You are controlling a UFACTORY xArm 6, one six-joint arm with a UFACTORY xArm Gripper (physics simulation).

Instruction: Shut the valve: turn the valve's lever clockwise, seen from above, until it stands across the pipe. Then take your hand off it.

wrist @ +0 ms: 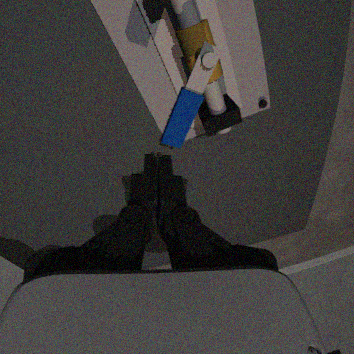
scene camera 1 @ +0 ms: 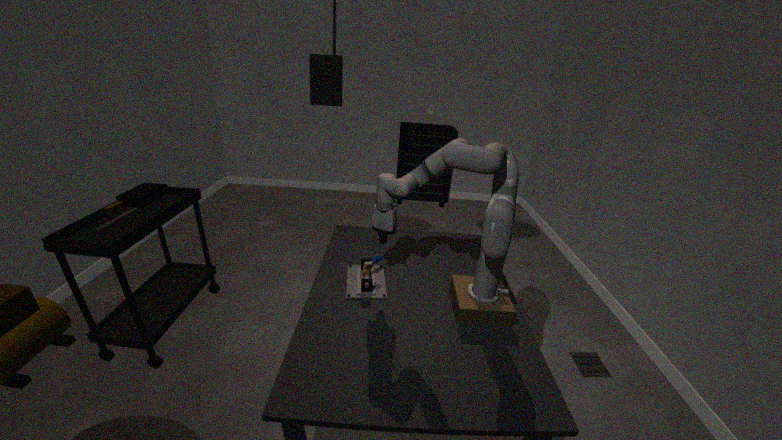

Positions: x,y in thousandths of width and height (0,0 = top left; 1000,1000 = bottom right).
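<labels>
I see a pale base plate (scene camera 1: 449,662), and it is 138 cm from the lens.
</labels>
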